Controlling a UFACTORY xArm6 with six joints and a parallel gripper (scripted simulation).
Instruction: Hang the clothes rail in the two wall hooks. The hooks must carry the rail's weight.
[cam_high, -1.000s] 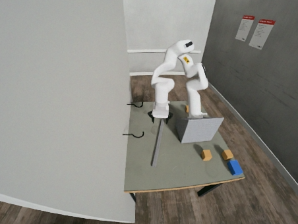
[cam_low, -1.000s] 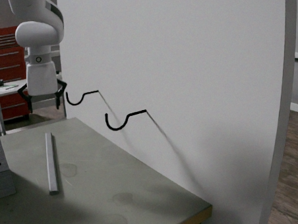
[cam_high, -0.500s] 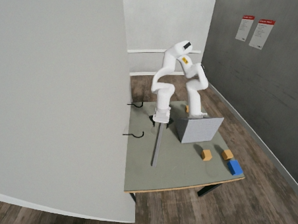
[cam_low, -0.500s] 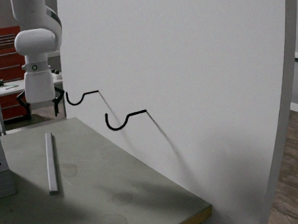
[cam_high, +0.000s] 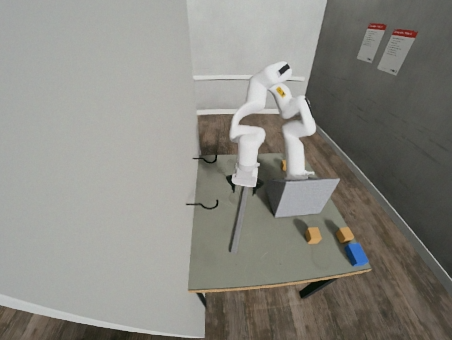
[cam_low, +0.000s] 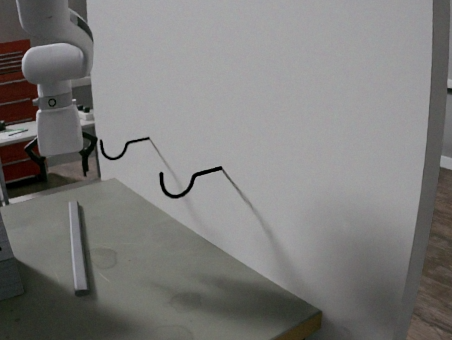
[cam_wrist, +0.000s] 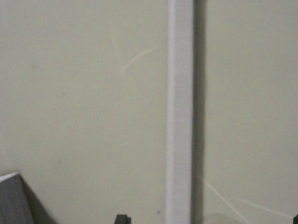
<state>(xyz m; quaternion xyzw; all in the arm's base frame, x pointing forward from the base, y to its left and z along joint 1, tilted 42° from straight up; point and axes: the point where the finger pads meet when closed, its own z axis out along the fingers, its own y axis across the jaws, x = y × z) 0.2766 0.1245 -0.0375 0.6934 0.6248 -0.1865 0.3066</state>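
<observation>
Right now the grey clothes rail is 170 mm below my hand. Also, from my hand: blue block (540 mm behind, 230 mm to the left, 150 mm below); white wall panel (290 mm ahead, 40 mm to the right, 250 mm above).
</observation>
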